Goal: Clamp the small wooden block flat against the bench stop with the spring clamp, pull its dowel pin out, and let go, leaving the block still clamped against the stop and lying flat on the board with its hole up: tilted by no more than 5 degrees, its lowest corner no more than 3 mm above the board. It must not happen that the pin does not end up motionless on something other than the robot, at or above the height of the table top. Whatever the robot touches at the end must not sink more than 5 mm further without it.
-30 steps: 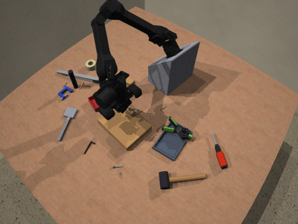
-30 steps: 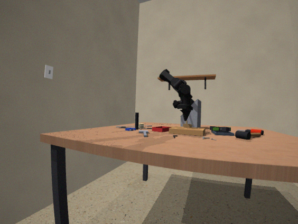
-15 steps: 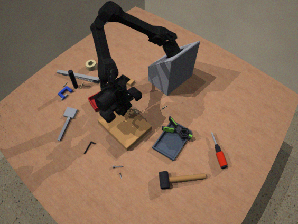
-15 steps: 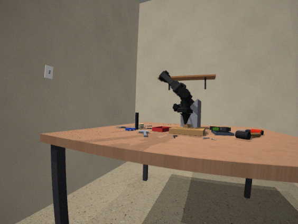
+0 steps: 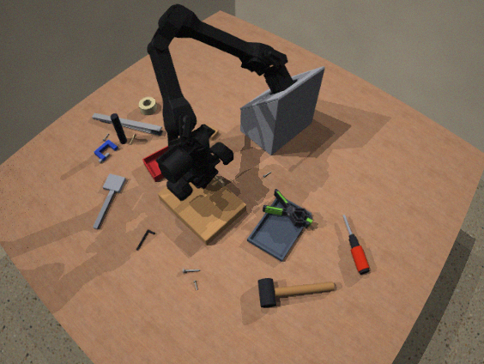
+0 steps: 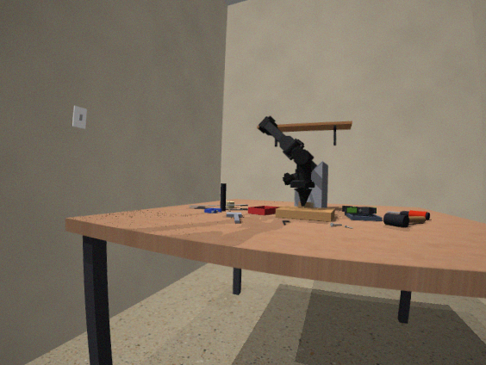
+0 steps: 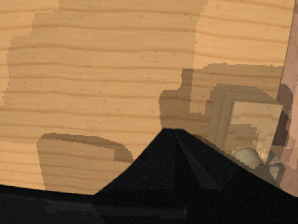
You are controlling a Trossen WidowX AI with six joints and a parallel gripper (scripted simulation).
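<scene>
Right now my hand is 30 mm past the dowel pin and 20 mm above it. The rest, counted from my hand: small wooden block (30 mm below, 30 mm behind); then wooden board (60 mm below, 30 mm ahead, 20 mm to the left); then bench stop (40 mm behind, 30 mm below, 20 mm to the left).
</scene>
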